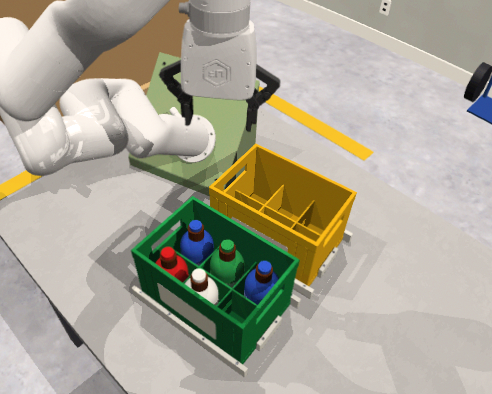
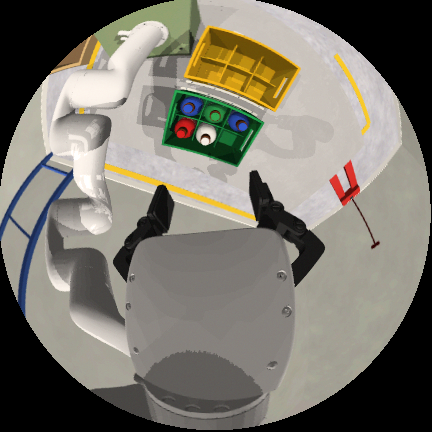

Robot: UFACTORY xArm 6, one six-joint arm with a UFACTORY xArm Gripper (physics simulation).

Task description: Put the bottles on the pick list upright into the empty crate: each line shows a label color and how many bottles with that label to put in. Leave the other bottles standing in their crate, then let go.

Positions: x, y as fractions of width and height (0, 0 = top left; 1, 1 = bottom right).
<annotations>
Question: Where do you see a green bottle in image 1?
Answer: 0.46, 0.67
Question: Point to a blue bottle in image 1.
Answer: At 0.53, 0.72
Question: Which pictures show my gripper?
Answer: Image 1 and image 2: all of them.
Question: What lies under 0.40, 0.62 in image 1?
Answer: A blue bottle.
</annotations>
